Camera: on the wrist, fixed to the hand. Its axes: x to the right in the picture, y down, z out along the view.
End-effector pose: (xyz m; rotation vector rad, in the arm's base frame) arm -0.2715 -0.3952 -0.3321 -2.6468 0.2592 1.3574
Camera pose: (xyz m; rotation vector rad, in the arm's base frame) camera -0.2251 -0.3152 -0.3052 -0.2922 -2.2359 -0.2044
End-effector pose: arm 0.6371 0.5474 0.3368 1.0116 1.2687 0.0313
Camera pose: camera 0.5645 0.5144 0.2827 -1.7812 1.4670 -2.0342
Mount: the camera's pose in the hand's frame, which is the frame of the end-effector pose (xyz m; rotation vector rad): -0.0019 -0.0898 -0.0348 -0.0985 0.0585 -3.0957
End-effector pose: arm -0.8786 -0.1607 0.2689 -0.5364 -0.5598 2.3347
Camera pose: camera -0.8137 -0.0920 0.2875 0.3774 -0.4806 -0.6730
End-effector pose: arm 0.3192 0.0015 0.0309 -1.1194 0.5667 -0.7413
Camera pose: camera 0.2709 -0.0397 0.1033 0.7464 1.2487 1.9601
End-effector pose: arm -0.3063 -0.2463 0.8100 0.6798 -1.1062 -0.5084
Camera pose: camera -0.2783 -0.2990 0.7344 -1.3878 -0.9055 2.1870
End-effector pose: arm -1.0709 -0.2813 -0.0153 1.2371 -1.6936 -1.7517
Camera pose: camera -1.0165 -0.2838 -0.0948 -1.4423 -1.0523 0.5281
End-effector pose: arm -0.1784 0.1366 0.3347 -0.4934 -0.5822 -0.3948
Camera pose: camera -0.2086 0.0452 0.3376 -0.7130 0.6292 2.6258
